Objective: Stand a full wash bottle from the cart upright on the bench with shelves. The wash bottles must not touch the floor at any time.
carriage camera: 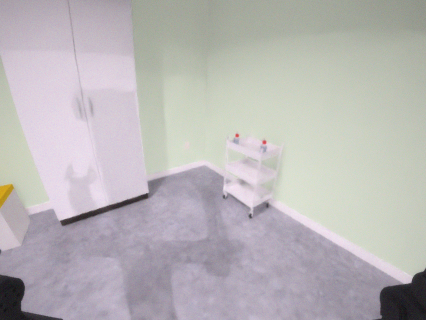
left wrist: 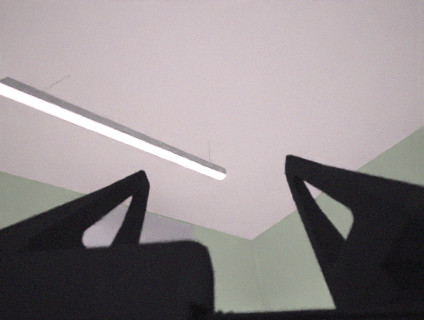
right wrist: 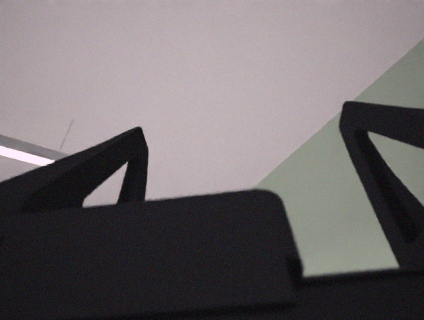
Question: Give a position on a white three-shelf cart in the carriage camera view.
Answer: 247,189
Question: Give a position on a tall white two-door cabinet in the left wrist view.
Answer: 155,228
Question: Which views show the left gripper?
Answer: The left wrist view only.
